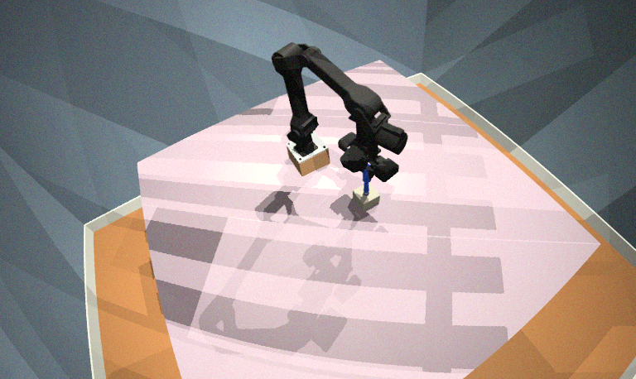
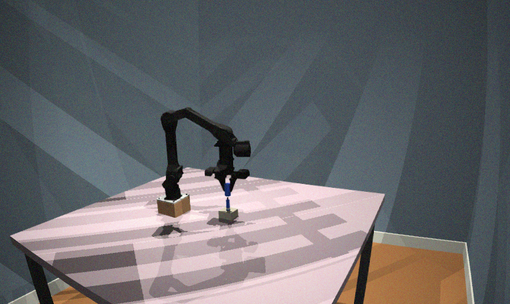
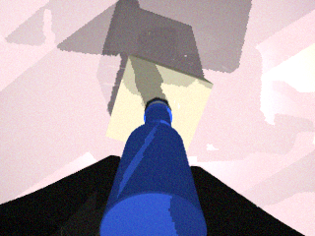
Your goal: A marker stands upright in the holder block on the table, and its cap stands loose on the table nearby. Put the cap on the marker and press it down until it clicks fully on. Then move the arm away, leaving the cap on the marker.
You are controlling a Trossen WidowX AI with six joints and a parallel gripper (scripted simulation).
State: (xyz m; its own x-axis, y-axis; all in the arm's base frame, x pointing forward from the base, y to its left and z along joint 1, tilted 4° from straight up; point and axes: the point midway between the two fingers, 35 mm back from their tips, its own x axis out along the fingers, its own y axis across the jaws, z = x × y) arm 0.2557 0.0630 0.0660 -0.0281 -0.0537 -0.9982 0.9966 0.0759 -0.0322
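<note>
Right now my gripper tip is 5 cm above the blue marker. Also, from my gripper tip: block: 10 cm below; blue cap: 1 cm above.
</note>
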